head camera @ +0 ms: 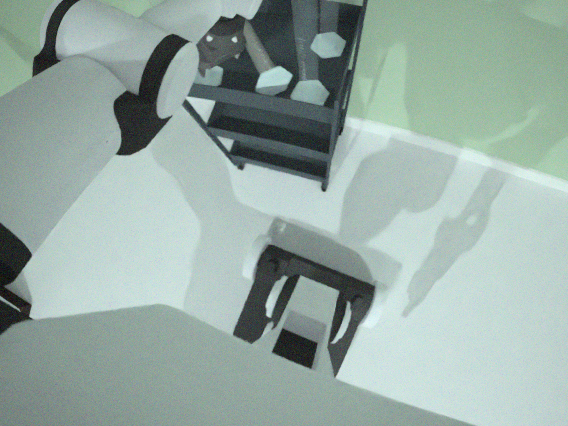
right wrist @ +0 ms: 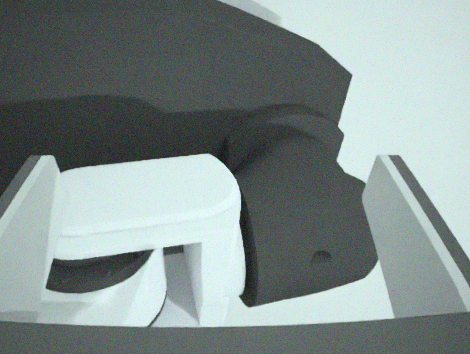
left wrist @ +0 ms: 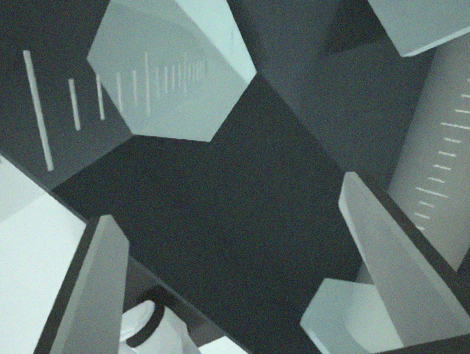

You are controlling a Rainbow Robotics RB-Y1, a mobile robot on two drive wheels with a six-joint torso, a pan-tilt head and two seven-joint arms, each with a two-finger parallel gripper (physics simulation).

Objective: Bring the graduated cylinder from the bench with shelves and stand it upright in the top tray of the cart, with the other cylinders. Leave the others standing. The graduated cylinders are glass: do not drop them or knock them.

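Frame: origin at the robot's base, x left, y ahead, z down, level; metres.
Where they show: left gripper, fingertip midpoint: (head camera: 219, 64) (left wrist: 231, 208); right gripper, fingertip midpoint: (right wrist: 216, 176); robot's base, link origin: (head camera: 314, 279).
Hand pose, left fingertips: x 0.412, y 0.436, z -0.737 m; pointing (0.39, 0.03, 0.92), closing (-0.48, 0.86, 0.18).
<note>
Things, the pixels of their top centre, and the offset from my left fingertips. "spot": a spot on its surface instead.
- cylinder, surface spot: (head camera: 259, 52) spot: dx -0.075, dy +0.071, dz +0.015 m
- further base, surface spot: (head camera: 328, 45) spot: dx -0.221, dy +0.175, dz +0.051 m
- partly hidden base, surface spot: (head camera: 212, 76) spot: dx +0.044, dy -0.002, dz +0.060 m
- tube, surface spot: (left wrist: 435, 165) spot: dx -0.044, dy +0.077, dz +0.024 m
- cart's corner post, surface spot: (head camera: 332, 140) spot: dx -0.311, dy -0.042, dz +0.144 m
The cart's dark top tray (head camera: 260, 99) (left wrist: 215, 215) holds several glass cylinders with pale hexagonal bases. One cylinder (head camera: 259, 52) slants up to the left in the head view; another (head camera: 308, 60) stands near the right side. A further base (head camera: 328, 45) shows behind it, and a partly hidden base (head camera: 212, 76) lies by my left gripper (head camera: 220, 64) (left wrist: 227, 196). That gripper is open and empty, over the tray. The left wrist view shows a base (left wrist: 170, 85) with scale marks above, and a tube (left wrist: 435, 165) behind the right-hand finger. My right gripper (right wrist: 216, 176) is open and empty, away from the cart.
The cart's corner post (head camera: 332, 140) and lower shelves (head camera: 270, 131) are below the top tray. The robot's dark and white base (head camera: 320, 265) is on the pale floor in the head view. Dark and white robot parts (right wrist: 305, 210) show beyond the right fingers.
</note>
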